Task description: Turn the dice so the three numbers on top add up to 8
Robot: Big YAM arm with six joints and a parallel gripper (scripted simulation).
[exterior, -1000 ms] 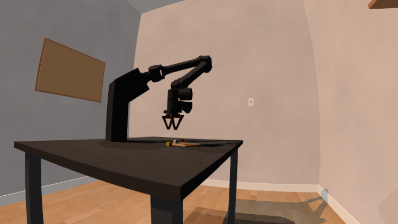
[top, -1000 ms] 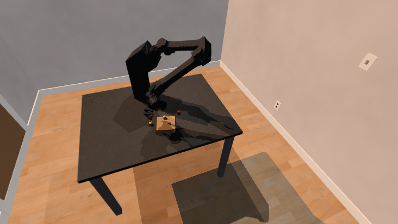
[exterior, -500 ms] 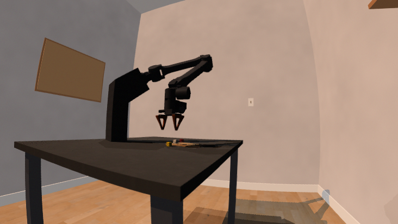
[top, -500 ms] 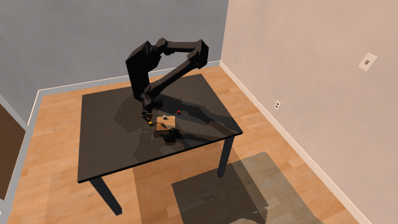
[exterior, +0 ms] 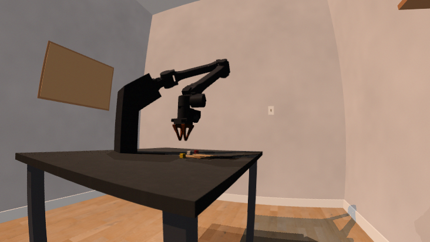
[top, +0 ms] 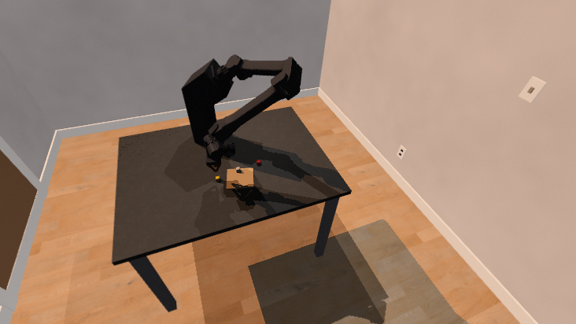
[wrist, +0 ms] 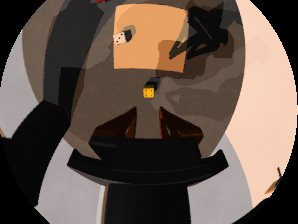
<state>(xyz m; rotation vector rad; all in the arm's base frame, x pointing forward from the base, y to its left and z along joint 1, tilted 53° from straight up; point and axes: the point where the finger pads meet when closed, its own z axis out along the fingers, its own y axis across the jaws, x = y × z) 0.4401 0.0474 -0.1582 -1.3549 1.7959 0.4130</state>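
My gripper is now 80 mm above the yellow die. Also, from my hand: tan mat 110 mm to the left, 90 mm below, 10 mm ahead; red die 230 mm to the left, 80 mm below, 70 mm behind; white die 110 mm to the left, 70 mm below, 40 mm behind.
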